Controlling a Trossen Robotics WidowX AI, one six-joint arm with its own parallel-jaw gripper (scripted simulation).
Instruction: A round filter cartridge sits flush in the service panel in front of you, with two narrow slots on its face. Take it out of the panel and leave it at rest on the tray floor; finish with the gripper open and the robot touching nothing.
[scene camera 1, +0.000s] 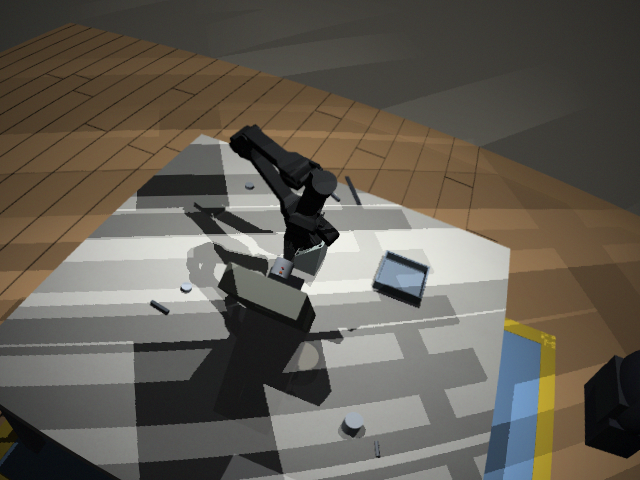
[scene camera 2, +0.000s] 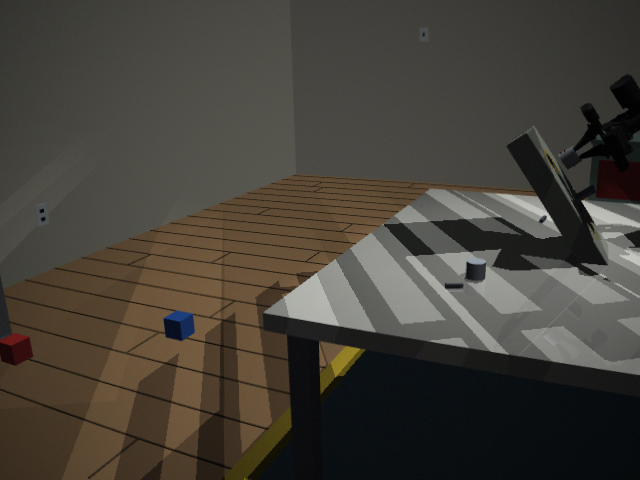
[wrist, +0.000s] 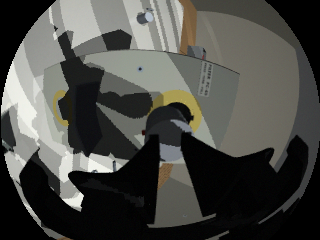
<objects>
my gripper: scene camera 1 285, 263; scene camera 2; wrist
same spot on my gripper: (scene camera 2: 593, 130) = (wrist: 264, 170)
</objects>
